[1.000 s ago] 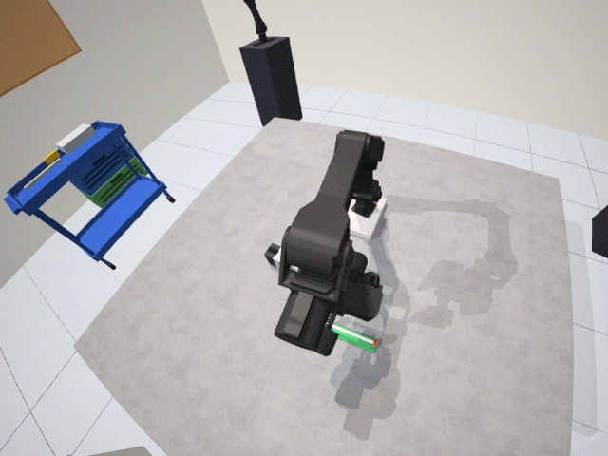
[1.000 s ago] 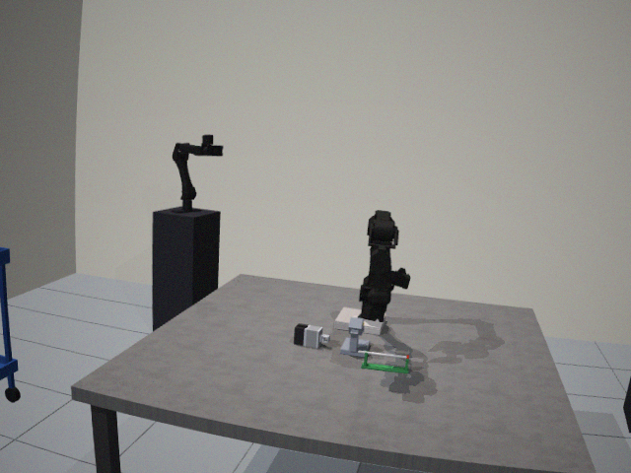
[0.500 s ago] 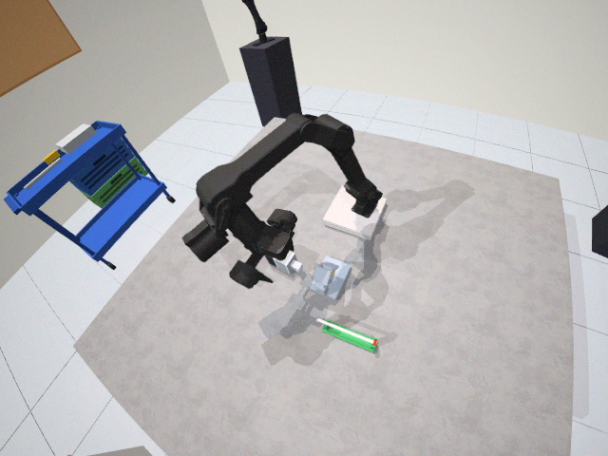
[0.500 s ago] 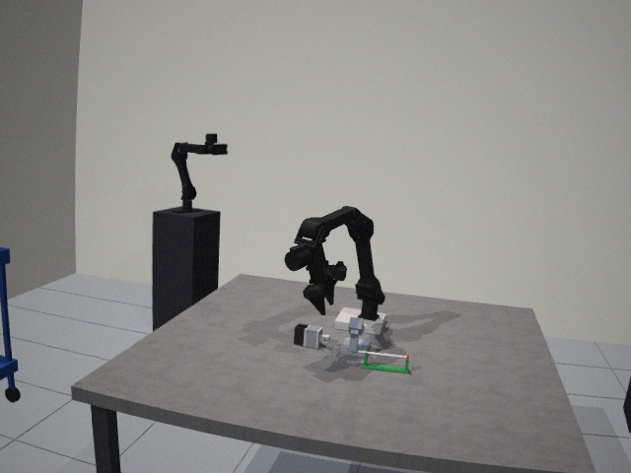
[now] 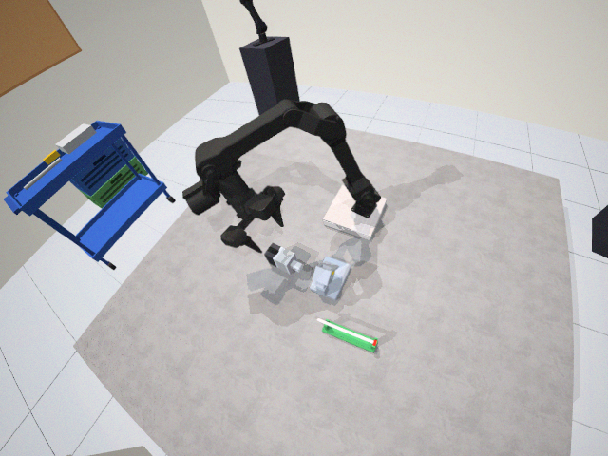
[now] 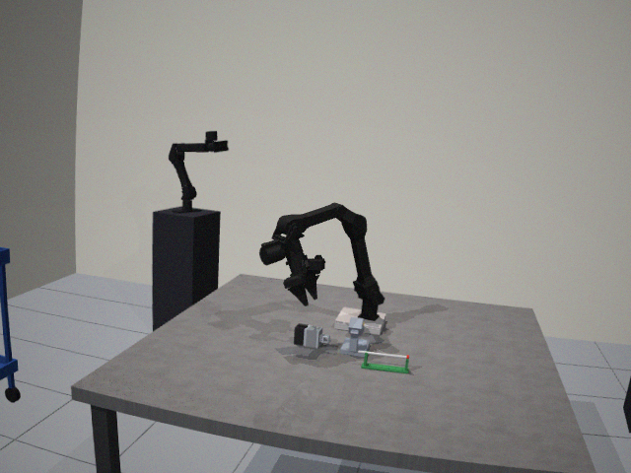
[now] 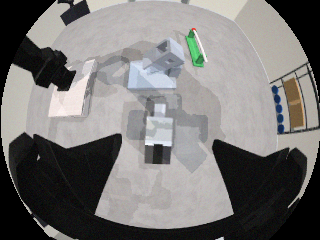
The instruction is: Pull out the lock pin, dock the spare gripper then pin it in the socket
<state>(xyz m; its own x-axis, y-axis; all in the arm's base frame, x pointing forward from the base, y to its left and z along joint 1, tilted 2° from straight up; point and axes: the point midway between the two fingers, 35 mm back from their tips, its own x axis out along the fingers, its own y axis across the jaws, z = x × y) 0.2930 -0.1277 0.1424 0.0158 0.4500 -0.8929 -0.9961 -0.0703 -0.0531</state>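
My gripper tip is 11 cm above the spare gripper, 1 cm to the right of it and 1 cm past it. From my gripper tip the other things lie so: mount (15 cm to the left, 9 cm below, 2 cm behind); then green cradle (27 cm to the left, 12 cm below, 7 cm ahead).
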